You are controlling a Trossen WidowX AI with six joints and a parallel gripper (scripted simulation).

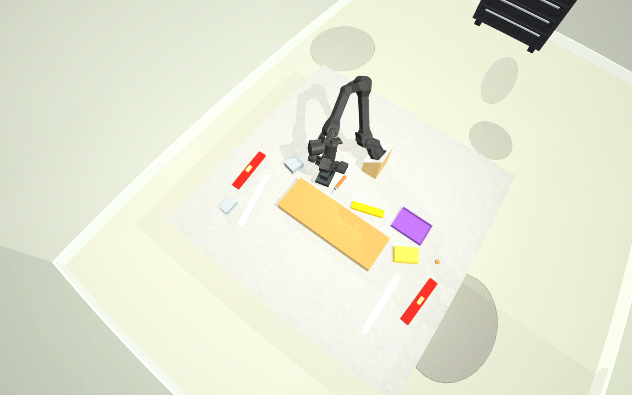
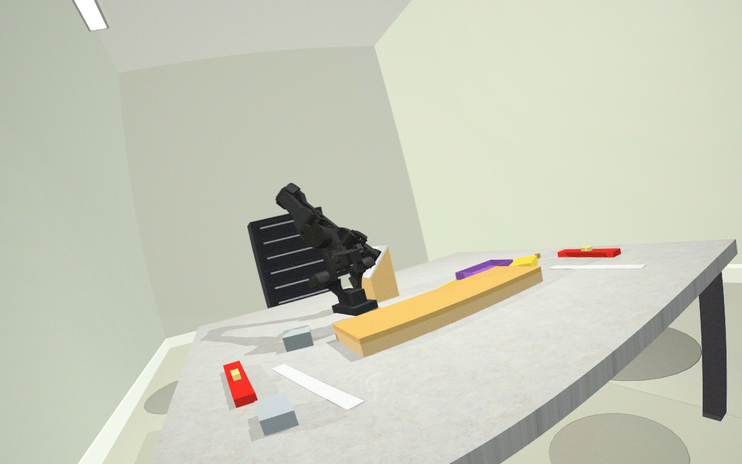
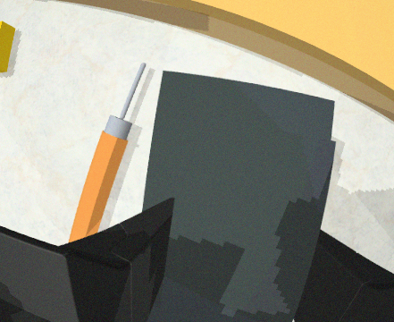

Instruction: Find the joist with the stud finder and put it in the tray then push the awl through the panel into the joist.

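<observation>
Right now my gripper tip is 70 mm to the right of the awl, 50 mm above it and 10 mm past it. Round my gripper tip: yellow bar: 260 mm to the left, 50 mm below, 10 mm behind; then stud finder: 20 mm behind, 20 mm above, 10 mm to the right; then purple tray: 470 mm to the left, 90 mm behind, 40 mm below.
</observation>
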